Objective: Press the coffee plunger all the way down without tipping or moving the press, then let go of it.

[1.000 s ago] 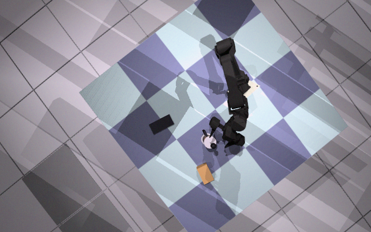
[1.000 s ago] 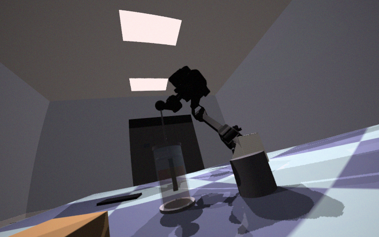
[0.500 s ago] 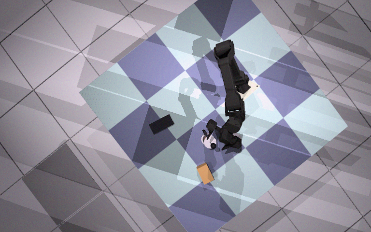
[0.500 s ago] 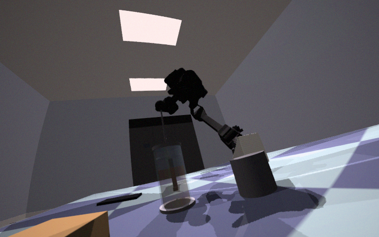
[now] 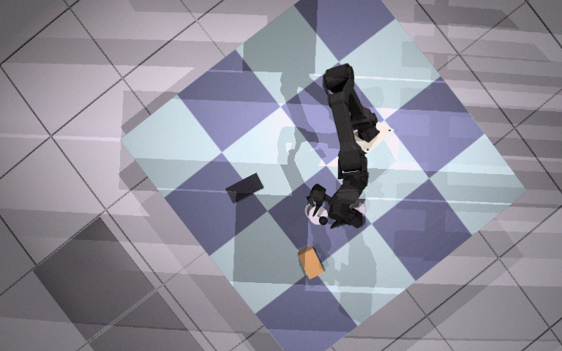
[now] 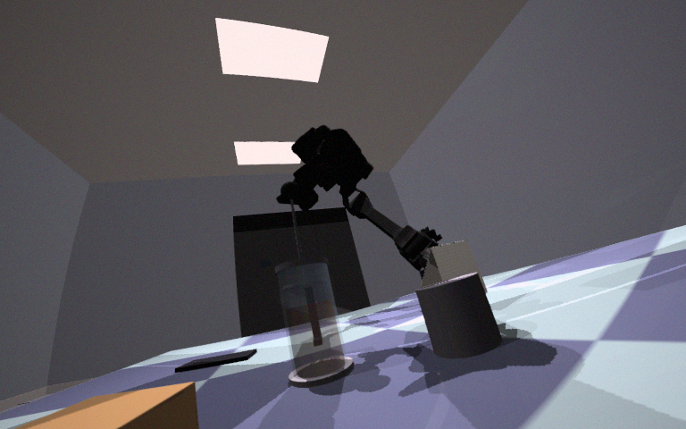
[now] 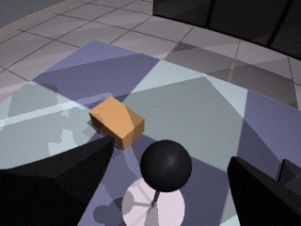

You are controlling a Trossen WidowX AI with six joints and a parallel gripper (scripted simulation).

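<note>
My gripper tip is now 130 mm above the glass coffee press, 10 mm to the left of it and 10 mm past it. Also, from my gripper tip: orange box: 230 mm below, 150 mm to the left, 150 mm ahead; flat black slab: 280 mm to the right, 250 mm below, 150 mm ahead.
</note>
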